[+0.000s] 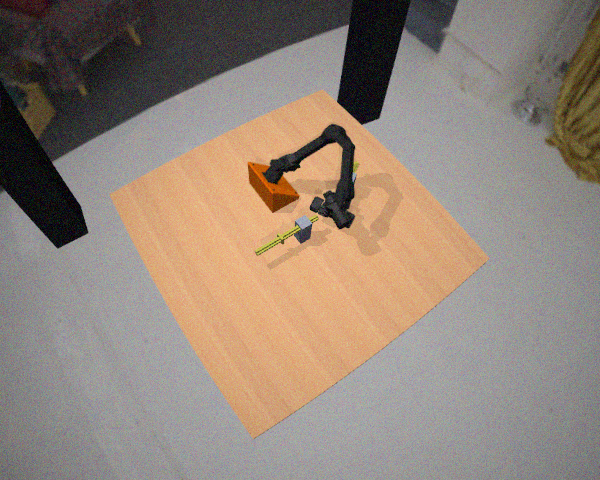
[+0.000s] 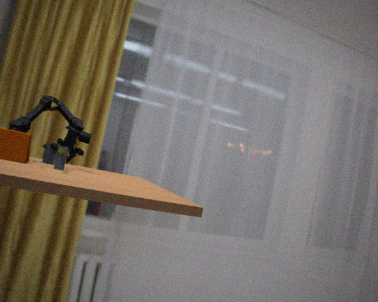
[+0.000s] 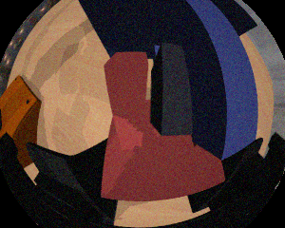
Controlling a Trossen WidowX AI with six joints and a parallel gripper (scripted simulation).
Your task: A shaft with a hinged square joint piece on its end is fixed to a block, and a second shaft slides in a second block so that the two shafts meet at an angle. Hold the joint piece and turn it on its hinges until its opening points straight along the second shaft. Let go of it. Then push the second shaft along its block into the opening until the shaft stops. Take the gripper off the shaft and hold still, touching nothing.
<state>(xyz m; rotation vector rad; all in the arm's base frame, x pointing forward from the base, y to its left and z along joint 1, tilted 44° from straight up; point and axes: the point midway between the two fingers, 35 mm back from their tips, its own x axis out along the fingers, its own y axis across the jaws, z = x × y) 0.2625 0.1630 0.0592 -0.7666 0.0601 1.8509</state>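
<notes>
Right now the red square joint piece is 5 cm above my gripper tip.
</notes>
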